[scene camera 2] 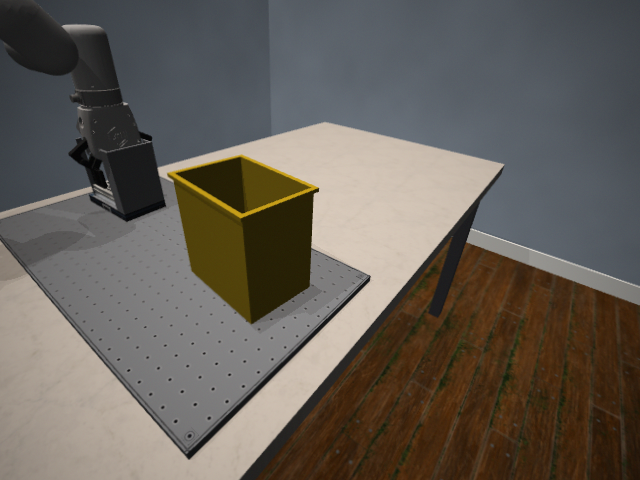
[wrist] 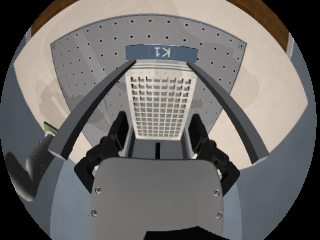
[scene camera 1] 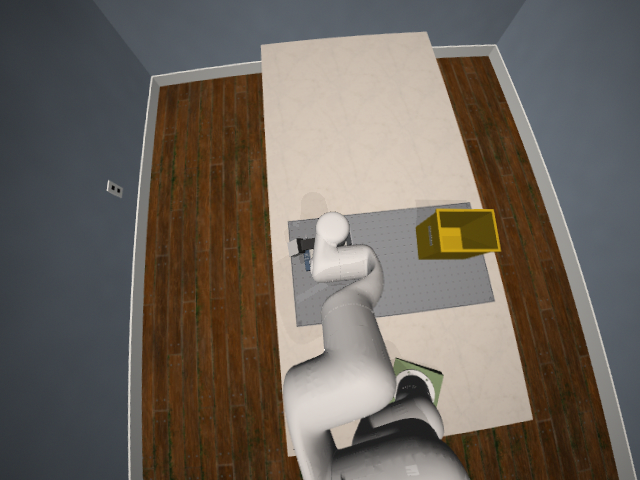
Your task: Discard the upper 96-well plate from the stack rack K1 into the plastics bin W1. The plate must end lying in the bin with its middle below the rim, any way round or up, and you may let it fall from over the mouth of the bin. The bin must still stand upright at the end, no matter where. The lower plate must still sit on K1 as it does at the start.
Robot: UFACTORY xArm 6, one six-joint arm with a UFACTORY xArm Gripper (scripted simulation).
Scene:
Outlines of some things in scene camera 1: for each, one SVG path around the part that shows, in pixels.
A yellow plastics bin W1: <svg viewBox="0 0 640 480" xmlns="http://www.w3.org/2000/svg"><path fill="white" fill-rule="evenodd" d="M416 227L419 260L471 258L486 254L440 252L501 252L494 209L435 209L433 215Z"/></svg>

